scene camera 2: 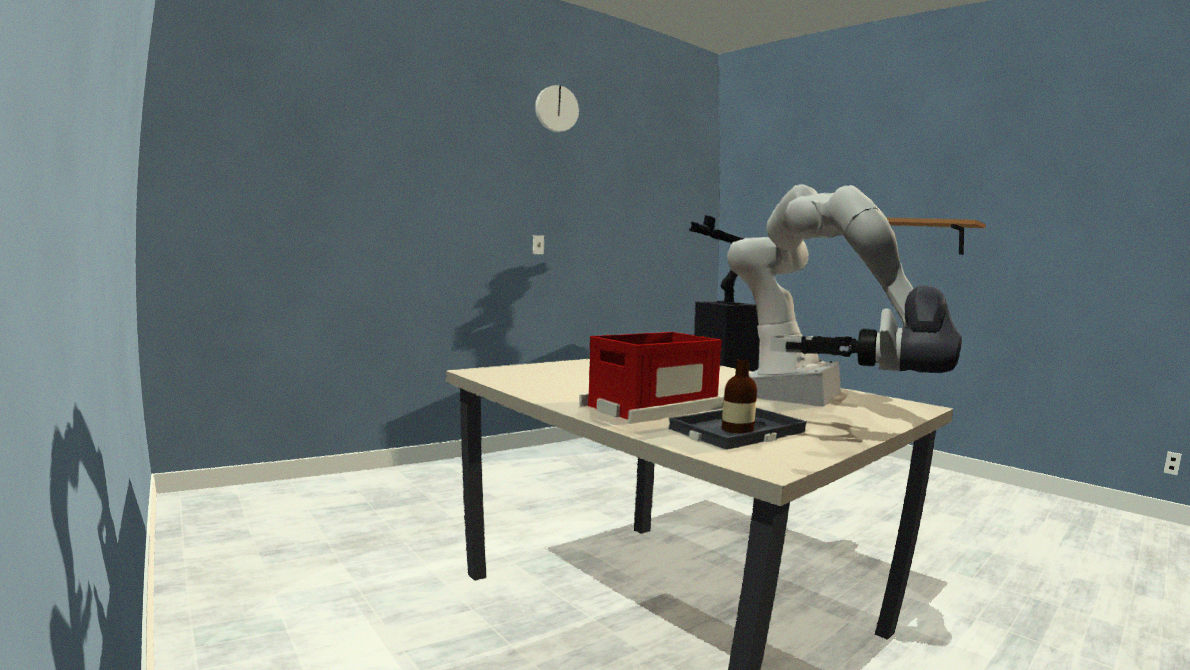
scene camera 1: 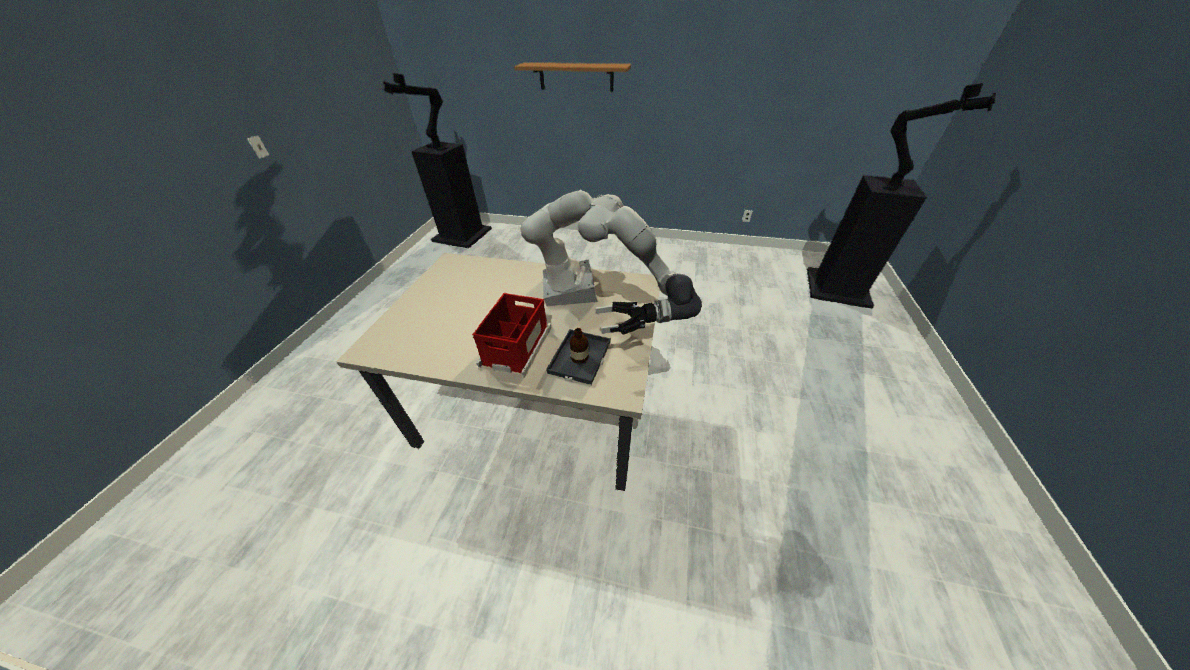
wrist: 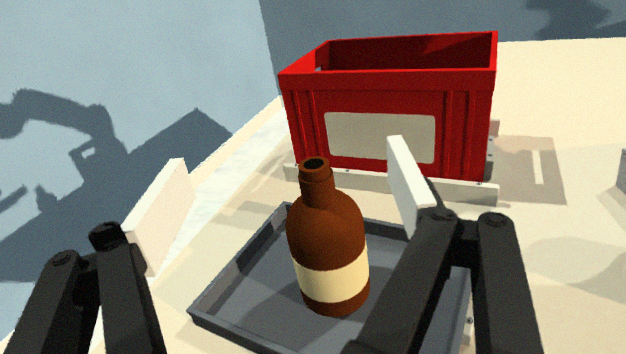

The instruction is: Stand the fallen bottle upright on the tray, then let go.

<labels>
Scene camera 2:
my gripper: 777, 342
brown bottle: 740, 394
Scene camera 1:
my gripper: 598, 320
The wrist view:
my gripper: 286, 168
brown bottle: 324, 226
pale rail: 462, 191
</labels>
